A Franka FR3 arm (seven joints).
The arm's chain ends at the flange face. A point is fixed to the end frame.
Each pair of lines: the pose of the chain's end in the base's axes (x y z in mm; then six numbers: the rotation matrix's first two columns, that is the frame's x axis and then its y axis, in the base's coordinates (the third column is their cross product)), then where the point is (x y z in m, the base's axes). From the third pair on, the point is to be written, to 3 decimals.
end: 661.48, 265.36, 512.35, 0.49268, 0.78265, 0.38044, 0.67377, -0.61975, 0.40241
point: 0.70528 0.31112 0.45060
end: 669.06, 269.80, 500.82, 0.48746, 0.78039, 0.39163, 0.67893, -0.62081, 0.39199
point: 0.71243 0.31682 0.43971
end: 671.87, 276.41, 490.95, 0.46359, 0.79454, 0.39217, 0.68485, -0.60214, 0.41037
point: 0.715 0.324 0.430
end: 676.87, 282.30, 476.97, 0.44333, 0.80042, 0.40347, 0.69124, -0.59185, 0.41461
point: 0.720 0.331 0.417
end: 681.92, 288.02, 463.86, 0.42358, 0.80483, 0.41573, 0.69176, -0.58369, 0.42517
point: 0.726 0.338 0.405
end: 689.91, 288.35, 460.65, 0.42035, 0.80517, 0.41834, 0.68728, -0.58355, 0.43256
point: 0.734 0.338 0.402
